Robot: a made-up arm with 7 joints.
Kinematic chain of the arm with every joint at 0, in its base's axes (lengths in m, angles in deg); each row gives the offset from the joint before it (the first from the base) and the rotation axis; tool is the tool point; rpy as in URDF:
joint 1: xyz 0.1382 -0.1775 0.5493 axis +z
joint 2: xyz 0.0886 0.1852 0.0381 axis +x
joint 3: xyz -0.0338 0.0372 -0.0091 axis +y
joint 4: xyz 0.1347 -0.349 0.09 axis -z
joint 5: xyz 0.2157 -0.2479 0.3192 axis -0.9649 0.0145 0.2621
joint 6: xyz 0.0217 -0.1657 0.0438 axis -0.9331 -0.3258 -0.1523
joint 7: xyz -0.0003 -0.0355 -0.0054 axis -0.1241 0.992 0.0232
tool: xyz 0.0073 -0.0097 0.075 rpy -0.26 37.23 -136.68
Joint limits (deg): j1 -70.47..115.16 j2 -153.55..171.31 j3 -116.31..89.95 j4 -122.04..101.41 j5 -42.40..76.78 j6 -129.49..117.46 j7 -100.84..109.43
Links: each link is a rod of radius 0.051 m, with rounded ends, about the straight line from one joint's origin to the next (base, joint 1, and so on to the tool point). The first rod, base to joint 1, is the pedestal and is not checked.
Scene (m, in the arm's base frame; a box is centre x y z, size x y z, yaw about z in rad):
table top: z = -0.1
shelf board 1: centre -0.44 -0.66 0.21 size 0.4 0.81 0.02 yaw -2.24
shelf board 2: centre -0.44 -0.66 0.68 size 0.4 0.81 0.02 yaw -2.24
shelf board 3: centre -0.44 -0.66 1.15 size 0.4 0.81 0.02 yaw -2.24
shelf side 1: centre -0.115 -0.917 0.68 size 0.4 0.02 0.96 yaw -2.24
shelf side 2: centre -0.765 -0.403 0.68 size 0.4 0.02 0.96 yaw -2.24
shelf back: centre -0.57 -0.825 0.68 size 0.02 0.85 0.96 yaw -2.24
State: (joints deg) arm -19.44 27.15 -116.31 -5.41 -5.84 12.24 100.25
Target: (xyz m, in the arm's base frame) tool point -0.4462 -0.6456 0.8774
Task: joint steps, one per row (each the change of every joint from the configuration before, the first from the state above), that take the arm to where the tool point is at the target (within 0.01 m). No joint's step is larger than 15 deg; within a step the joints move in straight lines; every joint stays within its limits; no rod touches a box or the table.
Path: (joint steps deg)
1: -3.04 10.60 2.87 -12.26 -7.31 -5.43 1.84
2: -3.04 10.59 2.88 -12.26 -7.31 -5.42 1.83
3: -3.04 10.60 2.87 -12.26 -7.32 -5.43 1.84
4: -3.04 10.59 2.87 -12.26 -7.31 -5.42 1.83
5: -3.05 10.60 2.88 -12.26 -7.31 -5.43 1.84
6: 5.09 -10.47 2.44 -6.17 0.00 1.25 0.00
7: 5.09 -10.48 2.45 -6.16 0.00 1.25 0.00
8: 5.09 -10.47 2.44 -6.17 0.00 1.26 0.00
9: 1.49 -7.78 -1.40 14.88 7.88 5.01 -2.02
10: 1.48 -7.78 -1.40 14.89 7.89 5.01 -2.03
11: 1.49 -7.78 -1.40 14.88 7.88 5.02 -2.02
12: 1.49 -7.79 -1.40 14.88 7.88 5.01 -2.02
13: 1.49 -7.78 -1.39 14.88 7.88 5.01 -2.03

